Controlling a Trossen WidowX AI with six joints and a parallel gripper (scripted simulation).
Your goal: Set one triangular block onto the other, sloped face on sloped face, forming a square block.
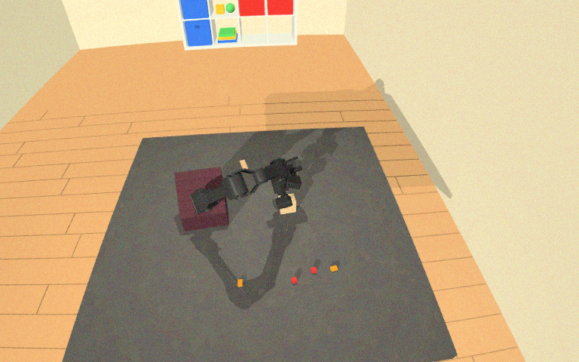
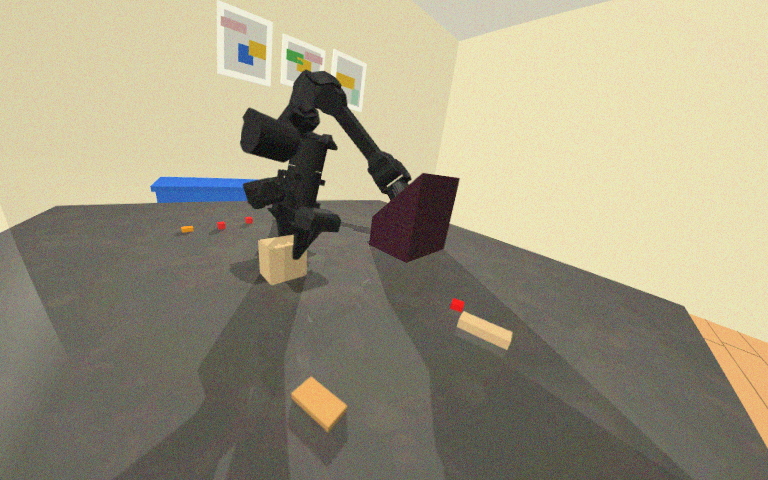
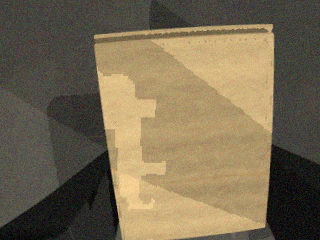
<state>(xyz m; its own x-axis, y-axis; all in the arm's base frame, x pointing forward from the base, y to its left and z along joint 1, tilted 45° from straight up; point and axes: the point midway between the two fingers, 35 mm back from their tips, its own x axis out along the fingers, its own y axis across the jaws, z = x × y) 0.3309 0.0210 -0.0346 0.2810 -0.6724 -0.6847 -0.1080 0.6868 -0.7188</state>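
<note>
The triangular block lies 1 cm behind my gripper tip and 1 cm above it. Also, from my gripper tip: tan bar 18 cm behind, 30 cm to the left, 3 cm below.
</note>
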